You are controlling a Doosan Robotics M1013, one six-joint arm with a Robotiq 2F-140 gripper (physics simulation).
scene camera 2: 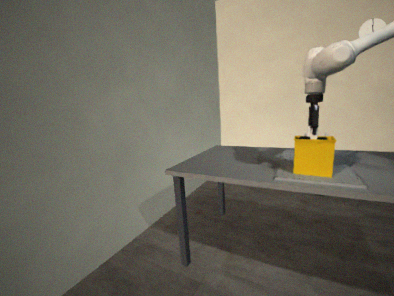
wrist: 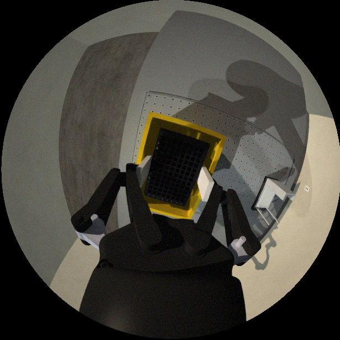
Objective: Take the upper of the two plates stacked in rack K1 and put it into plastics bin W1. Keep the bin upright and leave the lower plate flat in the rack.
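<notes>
My gripper (scene camera 2: 313,134) (wrist: 174,167) points down and is shut on a black gridded plate (scene camera 2: 323,138) (wrist: 181,162), with a pale finger pad on each of its two sides. The plate is at the mouth of the yellow plastics bin W1 (scene camera 2: 314,158) (wrist: 187,125), inside its rim in the wrist view; its dark edge shows at the rim in the scene view. The bin stands upright. A small pale plate-like thing (wrist: 264,194) with a dark edge sits at the right of the wrist view; I cannot tell whether it is the lower plate in rack K1.
The bin stands on a perforated light board (scene camera 2: 350,181) (wrist: 167,104) on the grey table (scene camera 2: 200,165) (wrist: 200,45). A white bracket (wrist: 281,189) and thin rods are beside the pale thing. A wall is at the left of the scene view.
</notes>
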